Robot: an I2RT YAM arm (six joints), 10 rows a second.
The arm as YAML. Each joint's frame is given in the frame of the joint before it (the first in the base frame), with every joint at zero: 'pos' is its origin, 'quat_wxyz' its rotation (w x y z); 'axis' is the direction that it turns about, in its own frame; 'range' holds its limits. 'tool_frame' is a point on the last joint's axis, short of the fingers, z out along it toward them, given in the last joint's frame.
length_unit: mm
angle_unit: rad
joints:
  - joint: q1
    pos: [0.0, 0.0, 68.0]
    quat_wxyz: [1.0, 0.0, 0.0, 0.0]
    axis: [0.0, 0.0, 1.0]
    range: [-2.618, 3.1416]
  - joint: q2
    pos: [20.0, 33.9, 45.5]
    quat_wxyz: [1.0, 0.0, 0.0, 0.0]
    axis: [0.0, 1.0, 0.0]
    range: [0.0, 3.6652]
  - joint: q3
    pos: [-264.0, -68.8, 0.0]
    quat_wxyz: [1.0, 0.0, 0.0, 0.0]
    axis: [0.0, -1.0, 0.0]
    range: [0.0, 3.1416]
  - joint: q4
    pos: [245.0, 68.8, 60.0]
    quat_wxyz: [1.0, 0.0, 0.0, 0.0]
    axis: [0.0, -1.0, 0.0]
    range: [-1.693, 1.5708]
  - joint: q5
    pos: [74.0, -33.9, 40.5]
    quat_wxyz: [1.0, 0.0, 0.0, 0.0]
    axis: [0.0, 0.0, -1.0]
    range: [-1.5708, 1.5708]
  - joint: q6
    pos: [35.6, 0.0, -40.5]
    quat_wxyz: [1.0, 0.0, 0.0, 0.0]
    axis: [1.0, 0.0, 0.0]
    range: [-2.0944, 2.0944]
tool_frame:
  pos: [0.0, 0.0, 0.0]
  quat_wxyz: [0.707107, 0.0, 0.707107, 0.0]
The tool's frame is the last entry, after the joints.
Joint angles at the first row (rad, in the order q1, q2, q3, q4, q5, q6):
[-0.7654, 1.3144, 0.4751, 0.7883, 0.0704, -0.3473]
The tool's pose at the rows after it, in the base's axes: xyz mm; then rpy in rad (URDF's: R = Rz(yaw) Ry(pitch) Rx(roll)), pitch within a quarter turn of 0, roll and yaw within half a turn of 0:
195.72 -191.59 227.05 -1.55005 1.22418 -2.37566
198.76 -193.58 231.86 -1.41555 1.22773 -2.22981
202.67 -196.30 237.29 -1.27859 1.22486 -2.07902
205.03 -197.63 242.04 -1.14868 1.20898 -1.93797
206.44 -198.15 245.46 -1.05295 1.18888 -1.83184
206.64 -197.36 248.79 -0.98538 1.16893 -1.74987
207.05 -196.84 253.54 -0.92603 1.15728 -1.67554
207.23 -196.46 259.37 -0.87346 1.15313 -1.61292
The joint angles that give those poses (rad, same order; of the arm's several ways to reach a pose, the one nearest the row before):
[-0.7673, 1.3297, 0.4839, 0.8528, 0.0571, -0.3470]
[-0.7673, 1.3472, 0.4957, 0.9036, 0.0380, -0.3412]
[-0.7673, 1.3689, 0.5137, 0.9531, 0.0166, -0.3340]
[-0.7673, 1.3849, 0.5236, 1.0069, -0.0025, -0.3321]
[-0.7674, 1.3972, 0.5285, 1.0542, -0.0197, -0.3321]
[-0.7674, 1.3991, 0.5293, 1.0878, -0.0395, -0.3317]
[-0.7673, 1.3956, 0.5362, 1.1038, -0.0578, -0.3229]
[-0.7674, 1.3861, 0.5468, 1.1034, -0.0693, -0.3092]

